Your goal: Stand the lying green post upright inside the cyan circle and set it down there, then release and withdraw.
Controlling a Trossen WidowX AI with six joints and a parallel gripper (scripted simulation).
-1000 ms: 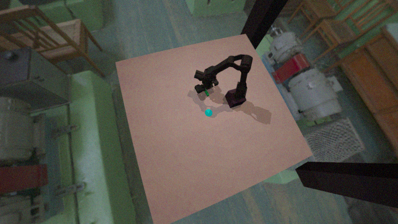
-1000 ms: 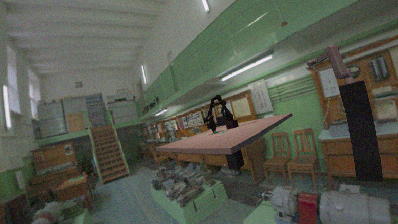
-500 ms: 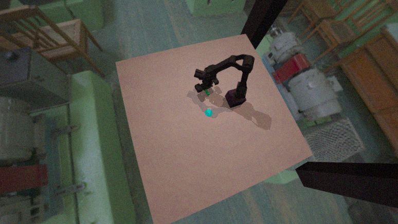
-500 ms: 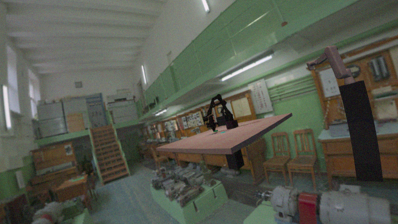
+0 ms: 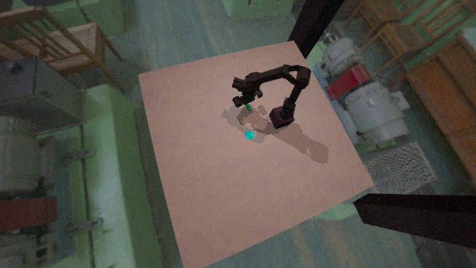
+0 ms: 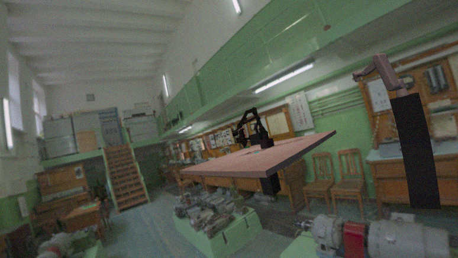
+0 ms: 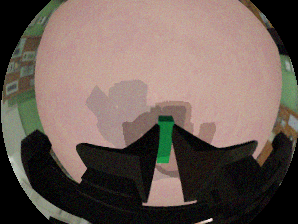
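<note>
The cyan circle is 5 cm ahead of my gripper tip, 19 cm to the left of it and 7 cm below it. The rest, counted from my gripper tip: green post 2 cm to the left.
</note>
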